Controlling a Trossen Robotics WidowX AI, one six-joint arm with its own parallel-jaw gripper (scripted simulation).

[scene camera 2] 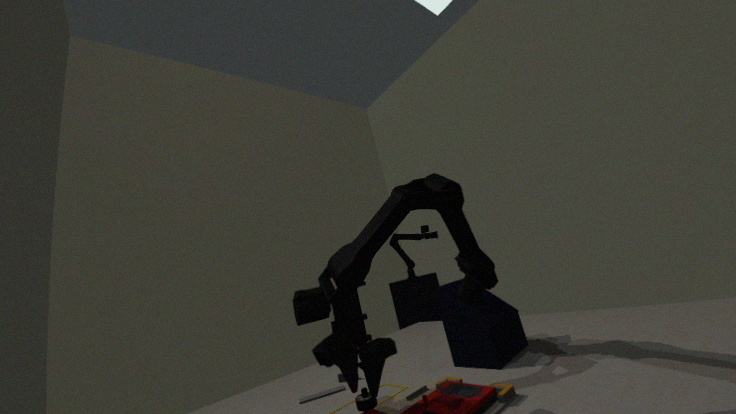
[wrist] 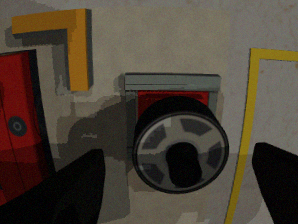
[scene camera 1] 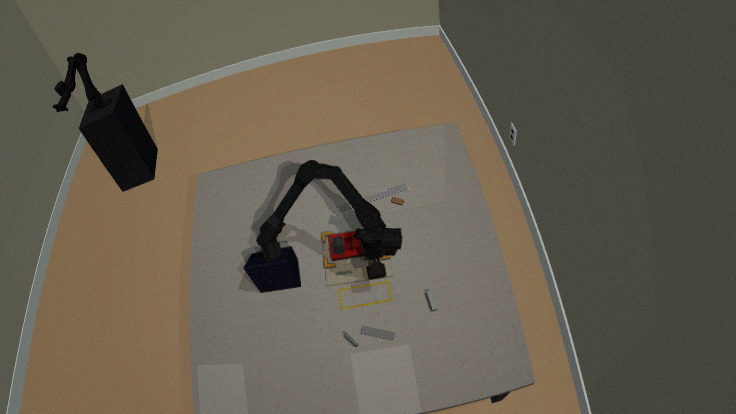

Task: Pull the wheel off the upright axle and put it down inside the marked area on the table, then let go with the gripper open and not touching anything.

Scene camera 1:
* red toy car body: 343, 246
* grey stand: 350, 270
